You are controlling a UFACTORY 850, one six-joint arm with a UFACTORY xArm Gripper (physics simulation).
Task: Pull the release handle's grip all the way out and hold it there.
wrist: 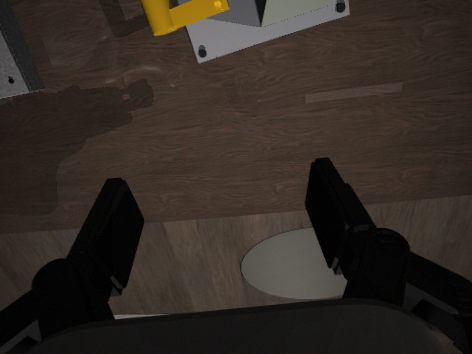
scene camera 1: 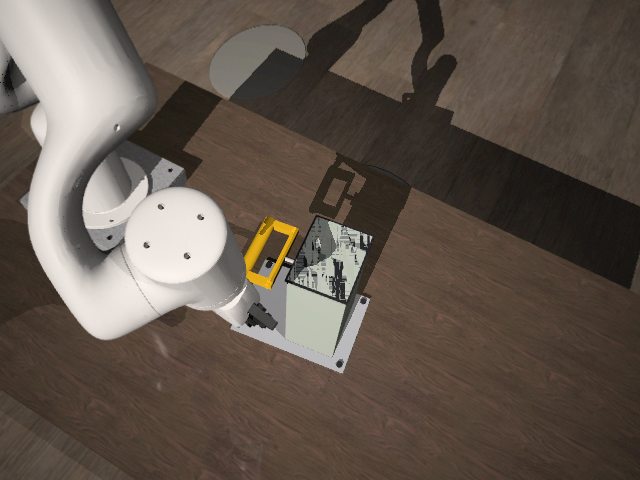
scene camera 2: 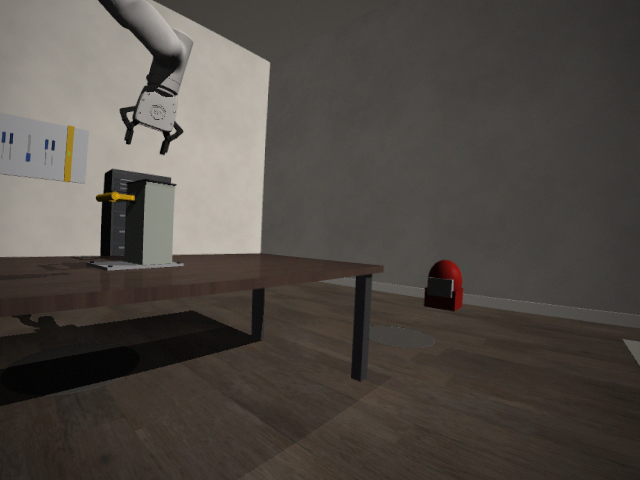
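The release handle's yellow grip [scene camera 1: 259, 243] [scene camera 2: 114, 196] [wrist: 160, 15] is a rectangular loop with a round bar, on the side of a pale green housing [scene camera 1: 314, 317] [scene camera 2: 159, 224] facing the arm's base. A short silver rod joins them. The housing stands on a light grey plate [scene camera 1: 351, 333] [wrist: 230, 45]. My gripper [scene camera 2: 146, 147] [wrist: 221, 190] is open and empty, pointing down above the housing's height and apart from the grip. In scene camera 1 one dark finger shows over the plate's near-left part; the other is hidden. The wrist view cuts off most of the grip.
The arm's grey base block [scene camera 1: 170, 177] [wrist: 12, 65] is bolted to the wooden table [scene camera 1: 465, 310] [scene camera 2: 310, 268] [wrist: 225, 125], left of the grip in scene camera 1. A dark drawer cabinet [scene camera 2: 114, 178] is behind the housing; a red object [scene camera 2: 445, 268] stands farther right.
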